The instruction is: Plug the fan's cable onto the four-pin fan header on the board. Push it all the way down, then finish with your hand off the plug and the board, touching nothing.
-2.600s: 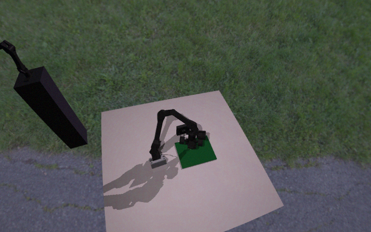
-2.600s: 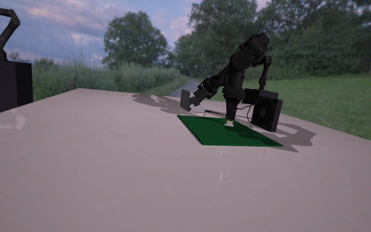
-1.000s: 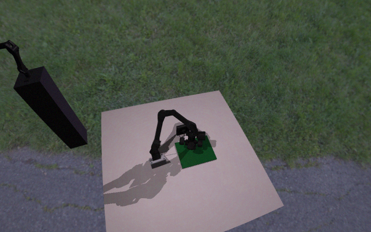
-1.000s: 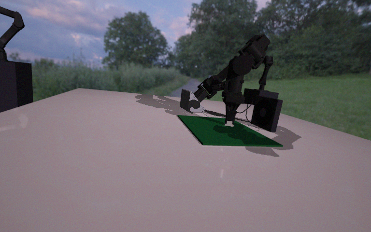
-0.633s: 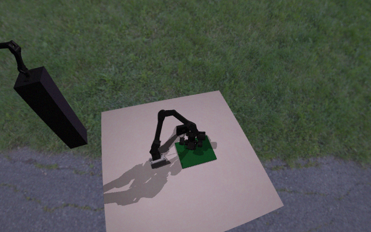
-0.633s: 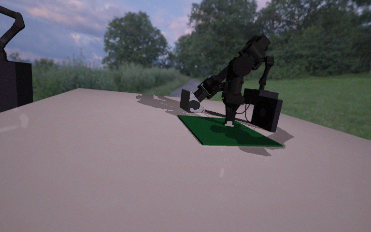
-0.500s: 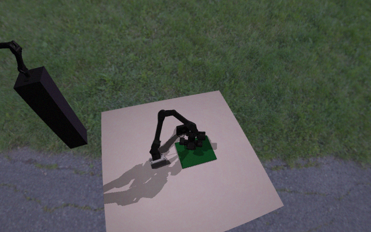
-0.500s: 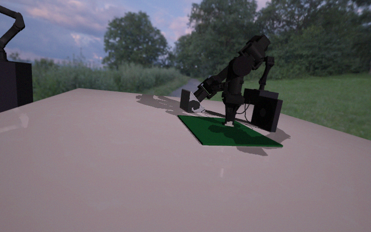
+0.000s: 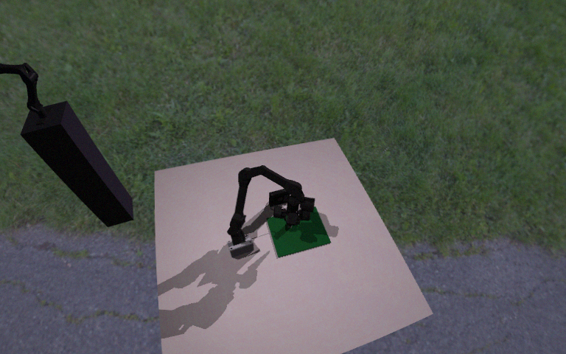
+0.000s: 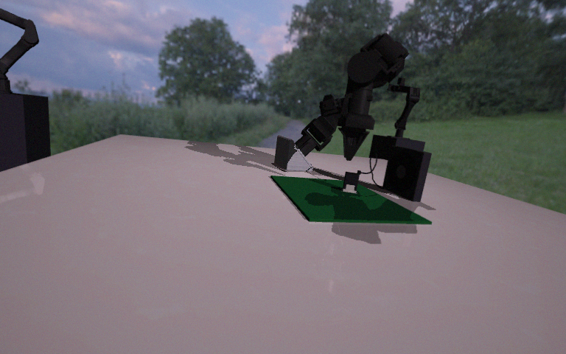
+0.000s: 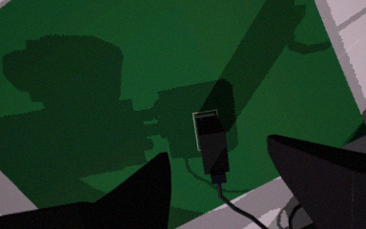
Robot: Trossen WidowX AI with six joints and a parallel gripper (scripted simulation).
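The black fan plug is 50 mm below my gripper tip, 20 mm to the left of it and 10 mm ahead of it. The rest, counted from my gripper tip: black fan 170 mm to the left, 20 mm below; green board 90 mm below, 40 mm ahead, 30 mm to the right; pale fan header 80 mm below, 20 mm to the left, 10 mm ahead.
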